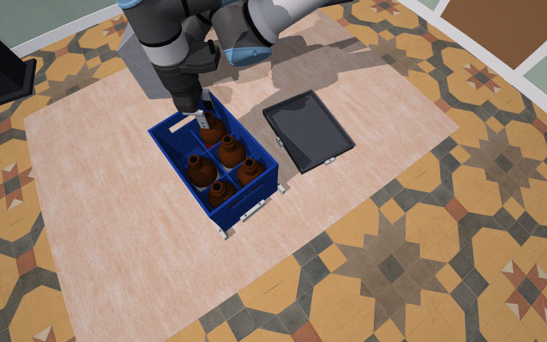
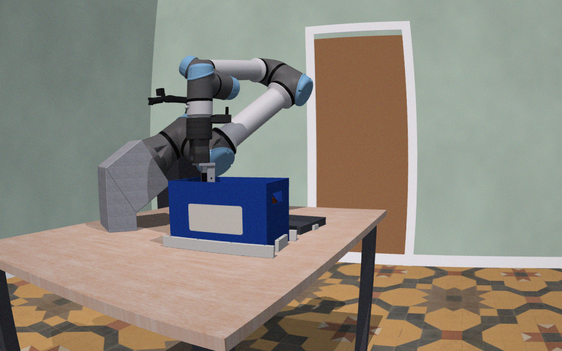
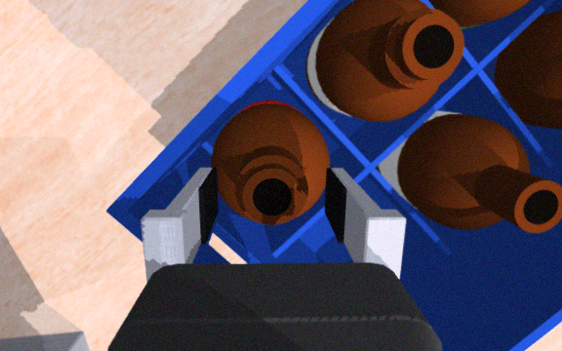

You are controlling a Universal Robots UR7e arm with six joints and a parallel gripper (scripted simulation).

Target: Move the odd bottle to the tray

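The glass bottle lies 8 cm below my hand. From my hand the other things lie so: dark tray 28 cm to the left, 16 cm below, 4 cm ahead; blue crate 10 cm ahead, 9 cm below, 2 cm to the right.
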